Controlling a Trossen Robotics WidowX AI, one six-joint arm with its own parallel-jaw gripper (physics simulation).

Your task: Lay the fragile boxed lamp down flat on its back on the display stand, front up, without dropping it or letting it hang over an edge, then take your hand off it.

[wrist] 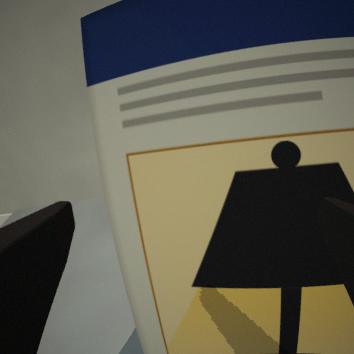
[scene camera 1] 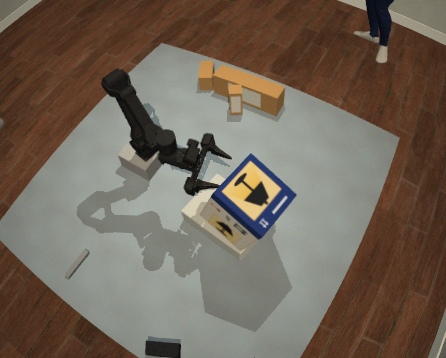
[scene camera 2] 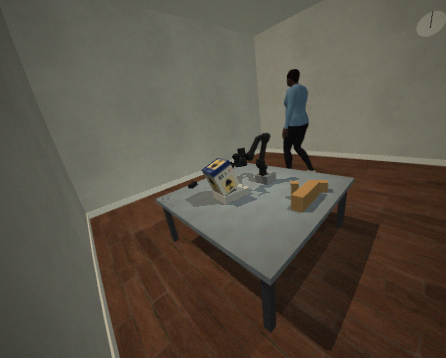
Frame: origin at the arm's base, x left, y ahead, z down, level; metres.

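Seen in the pictures: gripper, fingertip midpoint: [wrist: 200, 213] [scene camera 1: 226, 172]; arm's base, origin of the base link: [scene camera 1: 146, 151] [scene camera 2: 263, 174].
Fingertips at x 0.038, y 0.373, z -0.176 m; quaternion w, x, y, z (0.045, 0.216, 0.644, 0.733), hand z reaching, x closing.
Offsets run from my fingertips to a thing's top centre. Level surfaces: height alone.
The boxed lamp {dx -0.026, dy +0.094, dz -0.081 m} [scene camera 1: 254, 195] [scene camera 2: 222, 181] [wrist: 240, 210], white with a blue top band and lamp pictures, is tilted away from the arm over the cream display stand [scene camera 1: 196, 209] [scene camera 2: 235, 197]. Its raised underside leaves part of the stand bare on the arm's side. My gripper [scene camera 1: 225, 172] [scene camera 2: 234, 164] [wrist: 200, 213] is open with nothing between its fingers. It is at the upper part of the box's arm-side face, with one fingertip by the blue edge in scene camera 1. The exact contact is hidden. In the wrist view that face, with grey lines and a lamp picture, fills much of the view.
Orange blocks {dx +0.470, dy -0.297, dz +0.143 m} [scene camera 1: 250, 87] [scene camera 2: 307, 195] stand on the grey table {dz +0.253 m} [scene camera 1: 330, 200] [scene camera 2: 250, 235] to one side of the arm. A thin grey bar {dx -0.530, dy -0.275, dz +0.241 m} [scene camera 1: 77, 263] and a black block {dx -0.526, dy +0.178, dz +0.218 m} [scene camera 1: 163, 348] [scene camera 2: 192, 184] lie toward other edges. A person [scene camera 1: 380, 25] [scene camera 2: 296, 117] stands beyond the table.
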